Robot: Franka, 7 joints.
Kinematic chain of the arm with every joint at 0, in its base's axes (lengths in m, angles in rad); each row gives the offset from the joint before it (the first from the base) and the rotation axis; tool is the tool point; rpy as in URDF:
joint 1: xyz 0 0 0.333 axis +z
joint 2: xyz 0 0 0 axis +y
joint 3: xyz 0 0 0.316 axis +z
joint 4: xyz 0.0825 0 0 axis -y
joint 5: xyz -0.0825 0 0.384 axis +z
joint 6: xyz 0 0 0 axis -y
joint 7: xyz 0.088 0 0 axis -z
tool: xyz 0 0 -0.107 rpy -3.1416 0 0
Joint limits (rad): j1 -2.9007..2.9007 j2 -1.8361..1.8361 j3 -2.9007..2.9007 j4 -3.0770..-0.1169 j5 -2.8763..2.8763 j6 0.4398..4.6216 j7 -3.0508..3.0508
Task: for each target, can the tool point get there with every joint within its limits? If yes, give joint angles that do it. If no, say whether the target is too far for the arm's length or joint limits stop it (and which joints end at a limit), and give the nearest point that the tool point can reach.
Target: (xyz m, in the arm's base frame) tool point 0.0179 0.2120 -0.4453
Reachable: no: joint limits stop it (at a limit: joint 2) | nearest point 0.0187 0.2220 -0.3573 | short by 0.089 m
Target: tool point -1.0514 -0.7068 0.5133
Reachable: no: too far | nearest point -0.7049 -0.4738 0.4539 | short by 0.422 m
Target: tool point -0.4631 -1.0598 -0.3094
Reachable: no: too far | nearest point -0.3003 -0.6872 -0.0836 | short by 0.465 m
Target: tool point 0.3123 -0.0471 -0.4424
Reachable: no: joint limits stop it (at a limit: joint 2) | nearest point 0.3080 -0.0464 -0.3600 | short by 0.082 m
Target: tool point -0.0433 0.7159 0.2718
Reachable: yes | joints 1.1660 1.5124 1.6730 -0.9453 1.2465 4.1107 -0.8076
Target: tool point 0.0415 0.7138 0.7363
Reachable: yes | joints 1.5743 0.5340 -0.0771 -0.7570 -0.2388 2.0678 2.1251
